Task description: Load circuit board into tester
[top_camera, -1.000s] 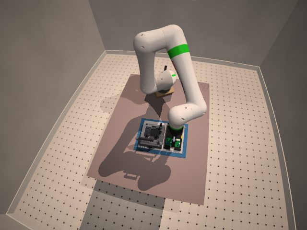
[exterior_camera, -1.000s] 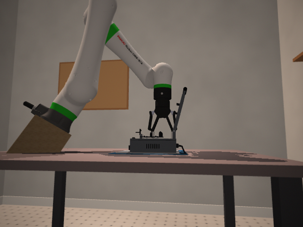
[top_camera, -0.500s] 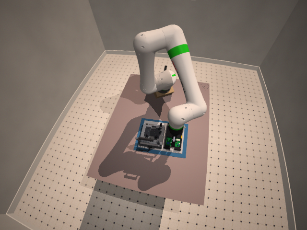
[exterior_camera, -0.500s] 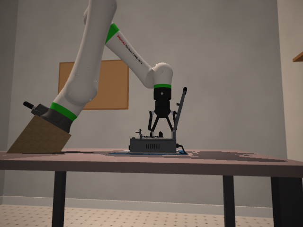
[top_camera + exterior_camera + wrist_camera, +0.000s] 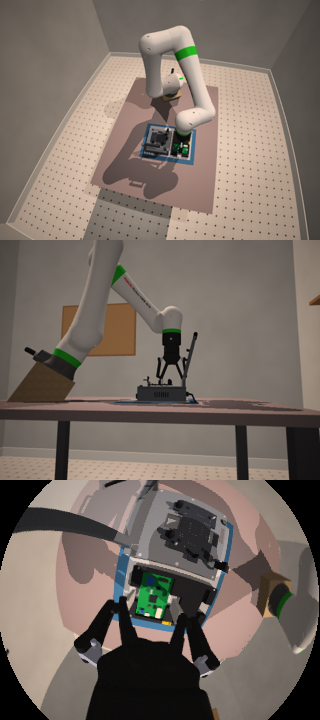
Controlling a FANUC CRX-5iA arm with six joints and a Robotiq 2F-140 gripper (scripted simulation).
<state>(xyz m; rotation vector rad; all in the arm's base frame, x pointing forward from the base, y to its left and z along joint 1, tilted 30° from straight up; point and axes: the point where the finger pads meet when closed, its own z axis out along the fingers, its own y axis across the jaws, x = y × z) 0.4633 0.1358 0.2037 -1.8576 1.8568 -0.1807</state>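
Right now my hand is 40 mm above the green circuit board. The rest, counted from my hand: latch hook: 120 mm to the right, 90 mm behind, 30 mm above; then tester: 130 mm to the right, 60 mm above; then tester plate: 170 mm to the right, 20 mm behind, 10 mm above.
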